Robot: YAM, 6 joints.
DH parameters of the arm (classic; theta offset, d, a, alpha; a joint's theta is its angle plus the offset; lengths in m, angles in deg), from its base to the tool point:
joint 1: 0 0.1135 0.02 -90
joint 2: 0 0 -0.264 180
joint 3: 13.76 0 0.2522 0
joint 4: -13.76 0 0.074 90
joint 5: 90 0 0 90
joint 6: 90 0.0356 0 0
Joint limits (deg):
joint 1: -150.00..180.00
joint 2: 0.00..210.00
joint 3: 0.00..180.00
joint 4: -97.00..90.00
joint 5: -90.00..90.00
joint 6: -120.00..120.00
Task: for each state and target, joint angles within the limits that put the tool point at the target. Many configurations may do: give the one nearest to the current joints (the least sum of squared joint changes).
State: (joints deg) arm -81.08 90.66 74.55 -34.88 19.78 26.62
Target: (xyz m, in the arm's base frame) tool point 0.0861 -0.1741 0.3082
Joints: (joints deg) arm -60.67 59.36 58.36 -53.65 16.70 26.62
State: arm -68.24 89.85 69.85 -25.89 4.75 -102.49
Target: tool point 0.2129 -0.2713 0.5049
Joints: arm -51.59 88.64 103.29 -10.74 2.83 -102.49
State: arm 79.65 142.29 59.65 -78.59 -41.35 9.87
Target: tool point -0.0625 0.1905 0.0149
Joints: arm 101.12 141.55 53.87 -80.50 -43.65 9.87
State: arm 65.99 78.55 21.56 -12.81 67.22 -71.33
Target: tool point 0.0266 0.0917 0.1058
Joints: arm 94.72 59.88 9.15 -39.15 73.03 -71.33
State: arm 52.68 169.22 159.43 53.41 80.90 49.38
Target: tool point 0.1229 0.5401 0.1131
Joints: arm 80.86 193.29 177.01 87.80 87.91 49.38
